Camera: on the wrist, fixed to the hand. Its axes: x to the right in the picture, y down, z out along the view.
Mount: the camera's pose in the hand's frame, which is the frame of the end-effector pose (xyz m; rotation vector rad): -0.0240 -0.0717 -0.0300 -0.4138 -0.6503 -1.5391
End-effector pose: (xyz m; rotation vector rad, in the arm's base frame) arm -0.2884 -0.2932 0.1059 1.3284 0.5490 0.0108
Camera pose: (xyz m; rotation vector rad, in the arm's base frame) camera -0.3423 -0.2919 0.0450 0.2032 0.8091 -1.4285
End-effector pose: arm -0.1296 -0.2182 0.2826 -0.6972 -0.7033 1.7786
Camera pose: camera -0.0569 -0.2174 0.3192 0.2810 -1.4989 0.3519
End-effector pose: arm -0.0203 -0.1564 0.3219 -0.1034 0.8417 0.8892
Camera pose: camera 0.0050 -0.2305 0.2999 -0.6758 -0.1759 -0.4032
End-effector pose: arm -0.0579 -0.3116 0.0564 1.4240 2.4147 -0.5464
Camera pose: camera -0.1112 -0.3480 0.1059 -0.8675 2.3268 -0.5558
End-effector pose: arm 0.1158 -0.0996 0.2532 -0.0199 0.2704 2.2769
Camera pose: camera 0.1830 -0.0777 0.2129 0.2189 -0.4498 0.6858
